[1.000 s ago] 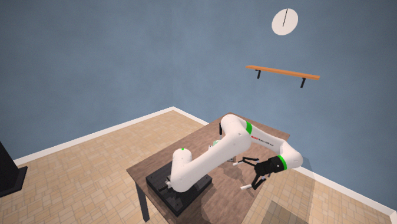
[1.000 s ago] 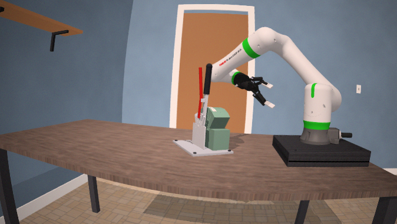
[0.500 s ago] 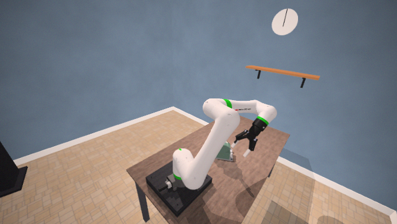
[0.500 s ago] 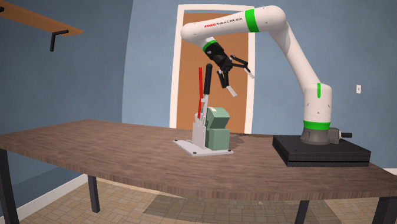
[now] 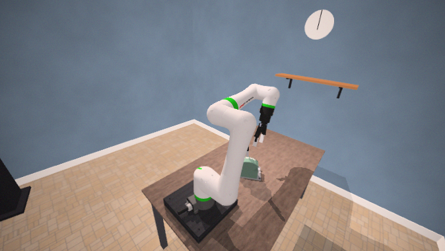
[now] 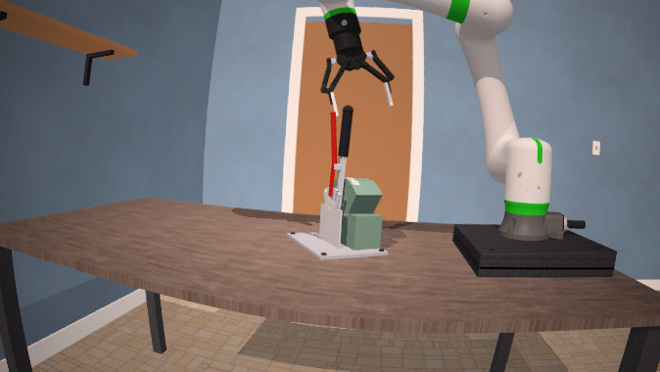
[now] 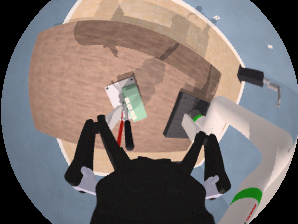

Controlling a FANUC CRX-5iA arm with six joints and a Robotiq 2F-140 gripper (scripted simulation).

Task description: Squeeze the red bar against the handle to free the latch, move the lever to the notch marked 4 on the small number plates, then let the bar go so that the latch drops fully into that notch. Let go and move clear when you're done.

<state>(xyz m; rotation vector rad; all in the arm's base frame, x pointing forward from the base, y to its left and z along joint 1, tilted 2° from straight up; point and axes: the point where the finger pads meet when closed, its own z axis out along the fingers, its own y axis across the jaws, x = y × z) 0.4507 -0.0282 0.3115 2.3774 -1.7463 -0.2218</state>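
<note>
The red bar is 160 mm below my hand, 110 mm to the left of it and 40 mm ahead of it.
</note>
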